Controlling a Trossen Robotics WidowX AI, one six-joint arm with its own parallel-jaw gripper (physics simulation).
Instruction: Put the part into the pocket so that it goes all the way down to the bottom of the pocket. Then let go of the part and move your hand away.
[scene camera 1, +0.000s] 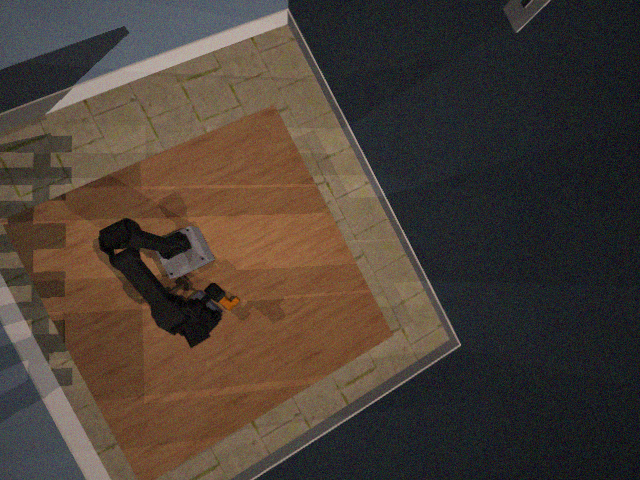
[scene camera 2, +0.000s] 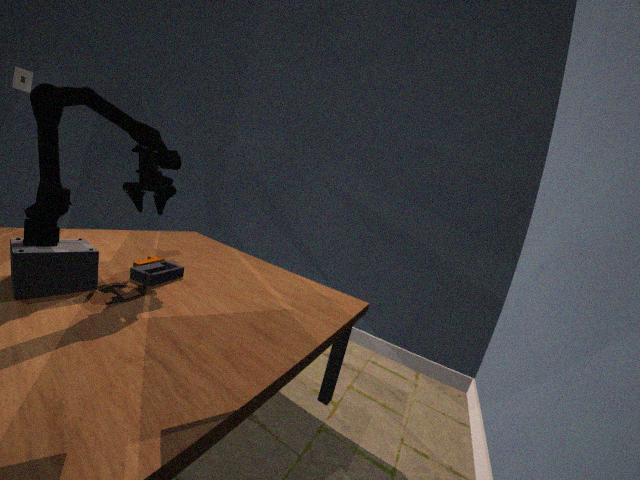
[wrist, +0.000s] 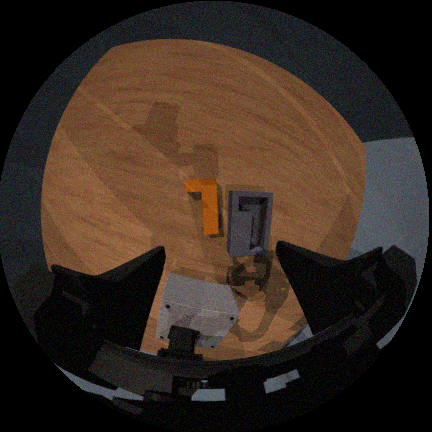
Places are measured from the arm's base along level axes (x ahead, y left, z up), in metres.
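Pixels of known places: gripper, fingertip midpoint: (scene camera 1: 208, 306) (scene camera 2: 150, 213) (wrist: 221, 249); arm's base at its link origin: (scene camera 1: 181, 243) (scene camera 2: 40, 243) (wrist: 182, 334).
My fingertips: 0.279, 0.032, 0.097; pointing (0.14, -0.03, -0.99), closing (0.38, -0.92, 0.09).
Note:
For each thing: its middle in the pictures, then the offset to it from my fingertips, as dx, dy, dz. Level surfaces: height alone.
- orange L-shaped part at the middle of its body: (wrist: 201, 206) (scene camera 2: 146, 263) (scene camera 1: 226, 297) +0.009, +0.013, -0.187
- grey pocket block at the middle of its body: (wrist: 249, 222) (scene camera 2: 158, 272) (scene camera 1: 203, 308) +0.010, -0.096, -0.184
- wooden table at its surface level: dz -0.202
The orange L-shaped part (scene camera 1: 231, 302) (scene camera 2: 142, 262) (wrist: 210, 210) lies on the table beside the pocket block, left of it in the wrist view, with a narrow gap between them. Its short leg points left at the top there. The grey pocket block (scene camera 2: 166, 275) (wrist: 232, 220) stands on the table with its L-shaped pocket facing up and empty; the pocket's short leg also points left at the top. My gripper (scene camera 2: 150, 212) (wrist: 221, 249) is wide open and empty, high above the part and the block. In scene camera 1 the arm hides much of the block.
The arm's pale base box (scene camera 1: 192, 267) (scene camera 2: 55, 274) (wrist: 200, 301) stands on the wooden table (scene camera 1: 248, 361) (scene camera 2: 206, 351) (wrist: 125, 200) near the block, at the left in scene camera 2. The table's corner edge is at the right there. Arm shadows fall near the block.

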